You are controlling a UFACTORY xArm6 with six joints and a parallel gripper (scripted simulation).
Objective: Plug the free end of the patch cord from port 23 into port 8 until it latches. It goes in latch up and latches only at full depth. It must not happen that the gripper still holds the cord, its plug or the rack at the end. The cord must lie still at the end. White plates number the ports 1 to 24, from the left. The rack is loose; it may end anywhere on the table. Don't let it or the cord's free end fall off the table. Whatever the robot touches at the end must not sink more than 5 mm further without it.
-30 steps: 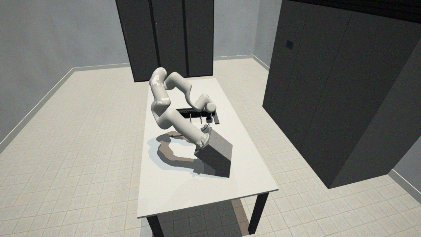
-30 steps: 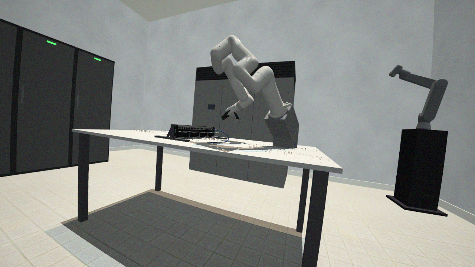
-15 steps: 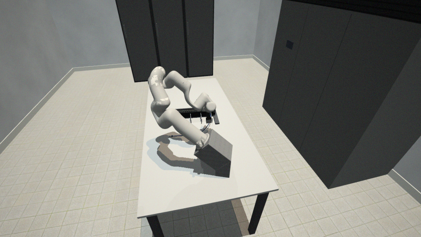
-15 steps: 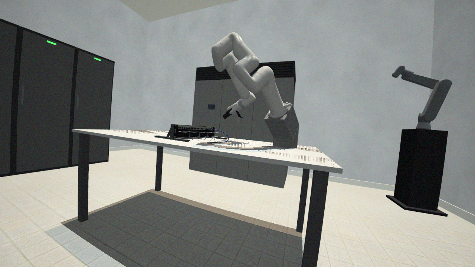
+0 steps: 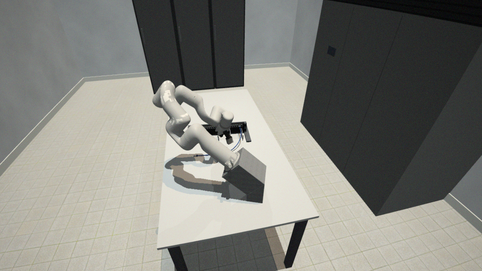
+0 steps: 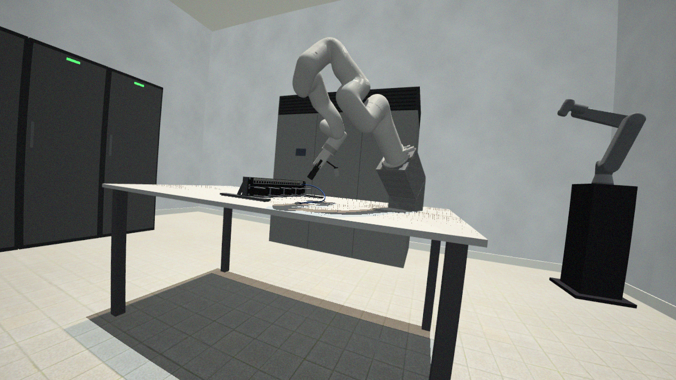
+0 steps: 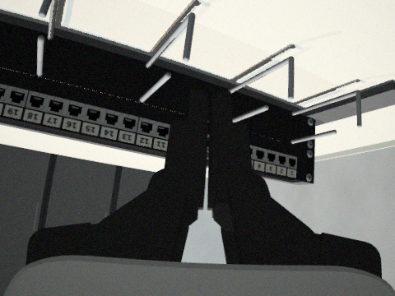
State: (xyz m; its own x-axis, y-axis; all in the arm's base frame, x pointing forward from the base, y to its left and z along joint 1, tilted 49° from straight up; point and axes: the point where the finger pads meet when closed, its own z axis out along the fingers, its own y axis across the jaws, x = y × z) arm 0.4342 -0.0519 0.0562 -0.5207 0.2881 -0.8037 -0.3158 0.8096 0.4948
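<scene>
Right now the patch cord plug is 5 cm behind my hand, 22 cm to the left of it and 13 cm below it.
</scene>
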